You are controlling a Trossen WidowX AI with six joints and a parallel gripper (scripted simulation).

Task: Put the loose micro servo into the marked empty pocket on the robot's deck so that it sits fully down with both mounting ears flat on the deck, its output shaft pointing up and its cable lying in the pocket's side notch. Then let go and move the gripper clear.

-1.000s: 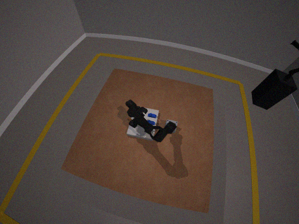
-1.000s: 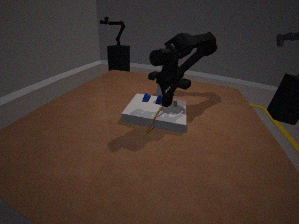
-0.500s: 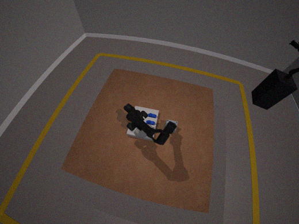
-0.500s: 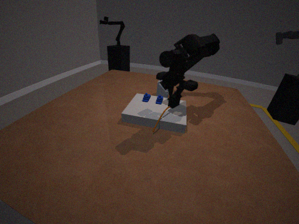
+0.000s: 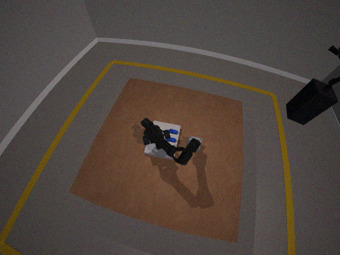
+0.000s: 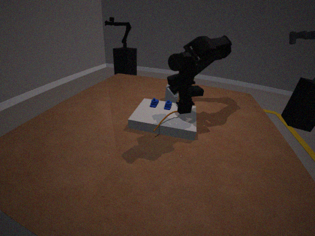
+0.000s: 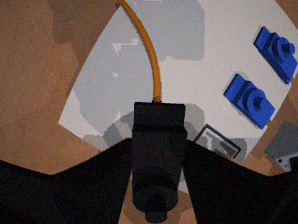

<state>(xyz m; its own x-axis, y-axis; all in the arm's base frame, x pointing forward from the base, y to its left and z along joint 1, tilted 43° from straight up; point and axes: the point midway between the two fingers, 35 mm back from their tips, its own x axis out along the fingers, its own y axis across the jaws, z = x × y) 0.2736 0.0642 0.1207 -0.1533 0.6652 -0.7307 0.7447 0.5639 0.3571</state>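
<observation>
Right now the white deck is 30 mm ahead of my gripper tip, 70 mm to the right of it and 100 mm below it.
</observation>
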